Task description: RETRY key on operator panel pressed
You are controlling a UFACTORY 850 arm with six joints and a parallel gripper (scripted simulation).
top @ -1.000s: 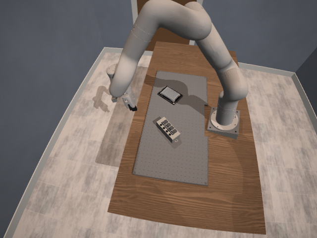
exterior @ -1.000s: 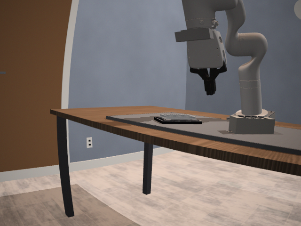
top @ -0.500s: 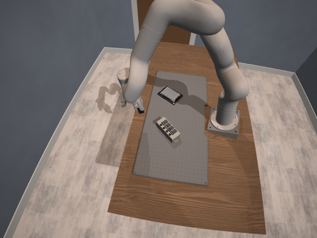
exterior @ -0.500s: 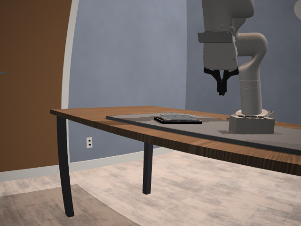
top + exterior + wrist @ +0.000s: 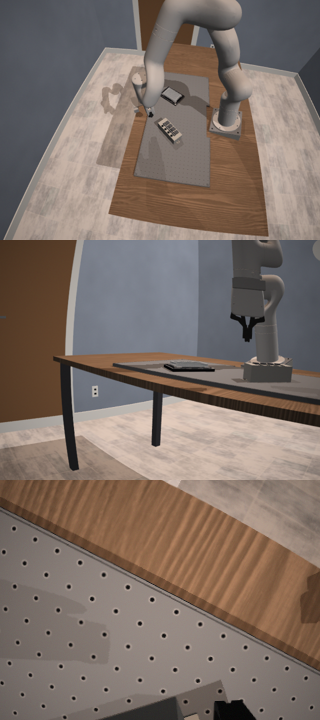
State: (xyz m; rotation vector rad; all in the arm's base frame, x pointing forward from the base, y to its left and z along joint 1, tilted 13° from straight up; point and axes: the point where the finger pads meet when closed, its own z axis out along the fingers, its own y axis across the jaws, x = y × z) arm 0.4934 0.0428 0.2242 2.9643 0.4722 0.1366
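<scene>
Now: hand 140 mm past the operator panel, 100 mm above it and 40 mm to the right of it. Also, from my hand: white ribbed block: 270 mm to the right, 160 mm behind, 120 mm below.
</scene>
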